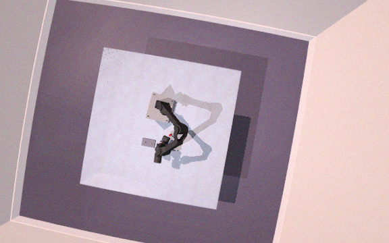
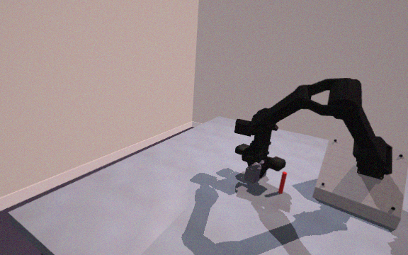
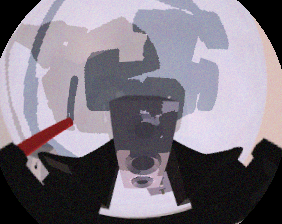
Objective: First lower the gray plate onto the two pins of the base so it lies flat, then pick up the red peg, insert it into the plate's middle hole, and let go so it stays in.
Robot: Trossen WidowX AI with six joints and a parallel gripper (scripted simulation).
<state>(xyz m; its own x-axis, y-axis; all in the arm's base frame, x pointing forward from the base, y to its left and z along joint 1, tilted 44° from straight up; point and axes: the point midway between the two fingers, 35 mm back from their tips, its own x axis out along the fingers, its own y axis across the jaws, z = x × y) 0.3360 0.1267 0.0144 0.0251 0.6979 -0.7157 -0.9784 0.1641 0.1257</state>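
The red peg is 100 mm behind my gripper tip, 40 mm to the left of it and 30 mm above it. The rest, counted from my gripper tip: gray plate (30 mm above).
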